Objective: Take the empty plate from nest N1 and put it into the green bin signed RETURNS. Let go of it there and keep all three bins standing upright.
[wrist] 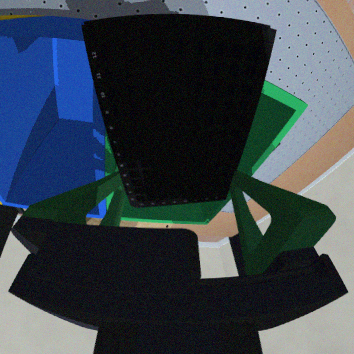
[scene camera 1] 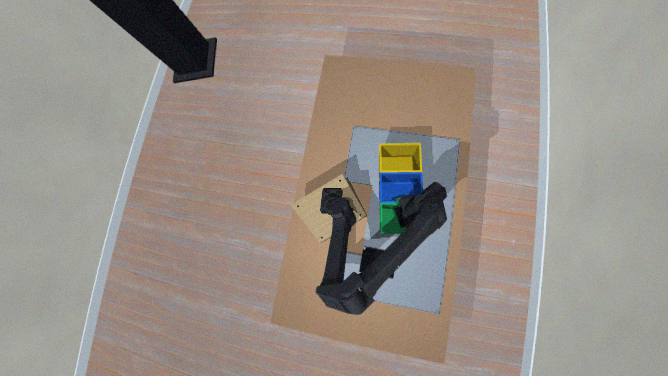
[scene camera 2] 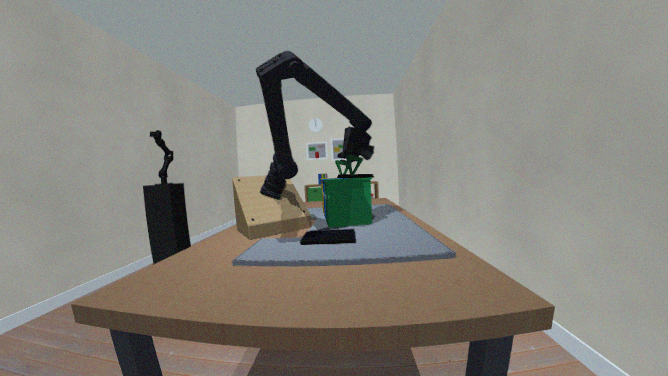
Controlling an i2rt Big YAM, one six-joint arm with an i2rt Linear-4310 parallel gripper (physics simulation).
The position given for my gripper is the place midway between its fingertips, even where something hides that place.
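Note:
There is a black plate (wrist: 177, 93) here, and a yellow bin (scene camera 1: 401, 157) as well. I see a blue bin (scene camera 1: 391, 185), and in the wrist view I find the blue bin (wrist: 59, 132) again. A green bin (scene camera 2: 348, 201) is part of what I see too, and the wrist view also shows the green bin (wrist: 277, 110). Then there is my gripper (wrist: 177, 175).

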